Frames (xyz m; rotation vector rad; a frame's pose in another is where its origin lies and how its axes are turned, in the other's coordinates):
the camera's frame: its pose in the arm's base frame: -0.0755 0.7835 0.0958 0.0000 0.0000 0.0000
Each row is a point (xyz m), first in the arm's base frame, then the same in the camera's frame.
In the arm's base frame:
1: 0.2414 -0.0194 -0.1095
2: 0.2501 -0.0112 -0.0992
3: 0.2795 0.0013 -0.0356
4: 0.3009 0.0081 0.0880
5: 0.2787 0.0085 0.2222
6: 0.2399 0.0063 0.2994
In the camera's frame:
1: 0.3169 -0.8029 -0.2053
2: 0.3256 -0.7947 -0.1950
3: 0.3550 -0.7822 -0.1314
4: 0.3764 -0.7754 -0.0078
5: 0.3542 -0.7750 0.1264
6: 0.3154 -0.7772 0.2036

